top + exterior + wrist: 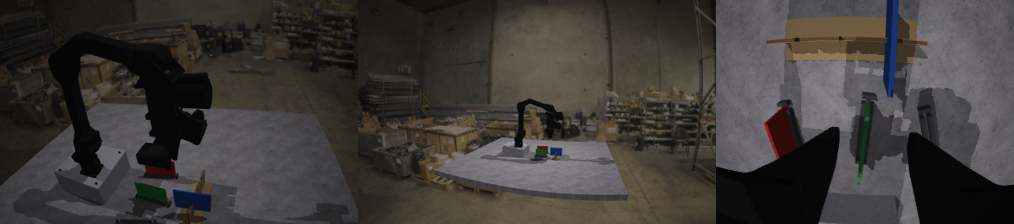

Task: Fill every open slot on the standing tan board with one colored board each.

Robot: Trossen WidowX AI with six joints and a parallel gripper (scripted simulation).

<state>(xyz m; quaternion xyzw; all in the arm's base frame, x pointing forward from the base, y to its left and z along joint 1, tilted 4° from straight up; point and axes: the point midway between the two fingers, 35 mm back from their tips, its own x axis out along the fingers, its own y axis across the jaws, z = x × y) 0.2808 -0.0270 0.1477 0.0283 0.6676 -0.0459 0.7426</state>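
Right now the green board is 15 cm below my gripper tip, 8 cm behind it and 1 cm to the left of it. Also, from my gripper tip: blue board (12 cm below, 5 cm ahead, 2 cm to the right); tan board (15 cm below, 5 cm ahead, 3 cm to the left); red board (15 cm below, 13 cm to the left, 9 cm behind).
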